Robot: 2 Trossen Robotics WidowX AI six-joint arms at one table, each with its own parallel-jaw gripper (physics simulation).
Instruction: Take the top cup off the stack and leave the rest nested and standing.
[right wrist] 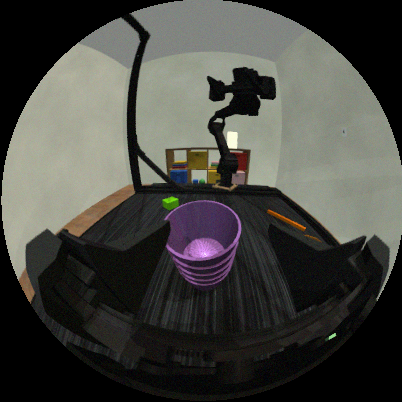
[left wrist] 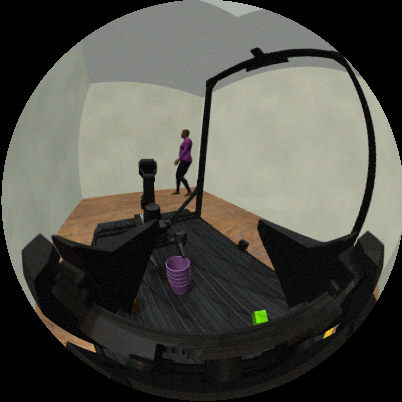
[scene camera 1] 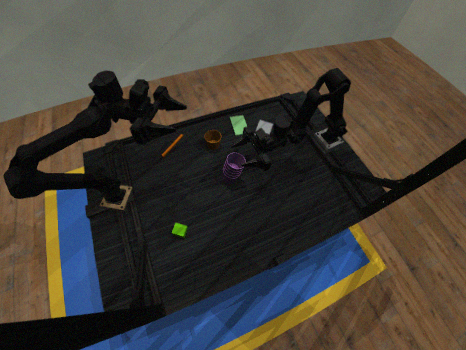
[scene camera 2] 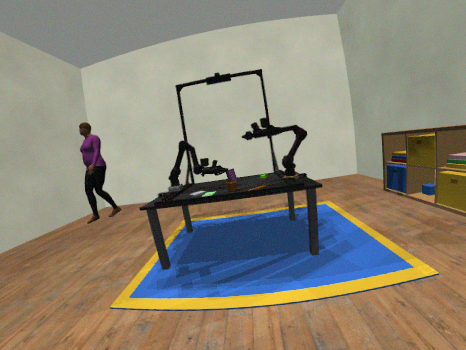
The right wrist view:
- my left gripper: 224,72
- my right gripper: 220,227
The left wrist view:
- my left gripper: 209,224
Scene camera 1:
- my left gripper: 181,118
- my right gripper: 236,155
